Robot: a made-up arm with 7 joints.
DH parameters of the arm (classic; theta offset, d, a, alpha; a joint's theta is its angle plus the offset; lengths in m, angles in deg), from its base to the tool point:
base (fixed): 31.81 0 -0.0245 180
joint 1: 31.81 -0.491 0.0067 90
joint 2: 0 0.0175 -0.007 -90
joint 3: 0 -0.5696 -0.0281 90
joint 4: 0 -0.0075 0.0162 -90
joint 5: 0 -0.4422 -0.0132 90
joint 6: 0 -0.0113 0.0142 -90
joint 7: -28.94 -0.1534 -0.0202 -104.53
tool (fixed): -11.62 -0.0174 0 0
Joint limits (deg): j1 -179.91..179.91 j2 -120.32..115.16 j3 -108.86..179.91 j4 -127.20..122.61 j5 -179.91..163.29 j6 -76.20..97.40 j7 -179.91..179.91
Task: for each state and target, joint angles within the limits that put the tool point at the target. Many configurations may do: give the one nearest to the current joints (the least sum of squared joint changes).
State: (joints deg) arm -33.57 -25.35 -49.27 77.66 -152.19 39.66 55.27
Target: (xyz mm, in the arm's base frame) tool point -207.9 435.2 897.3
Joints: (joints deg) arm -34.37 -16.52 -63.50 115.87 -148.91 30.96 53.24
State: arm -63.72 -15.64 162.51 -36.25 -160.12 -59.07 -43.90
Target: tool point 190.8 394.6 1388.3
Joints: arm -51.77 1.31 174.56 -68.75 -162.87 -63.37 -43.63
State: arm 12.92 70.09 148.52 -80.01 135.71 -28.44 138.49
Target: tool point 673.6 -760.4 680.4
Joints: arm 52.35 49.55 167.36 -63.45 135.25 -35.13 138.06
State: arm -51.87 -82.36 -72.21 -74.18 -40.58 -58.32 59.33
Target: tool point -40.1 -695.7 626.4
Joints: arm -38.46 -74.57 -82.05 -89.63 -40.02 -67.49 57.87
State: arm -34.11 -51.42 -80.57 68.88 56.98 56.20 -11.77
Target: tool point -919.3 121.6 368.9
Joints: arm -25.93 -93.62 -107.55 63.93 55.39 46.76 -11.14
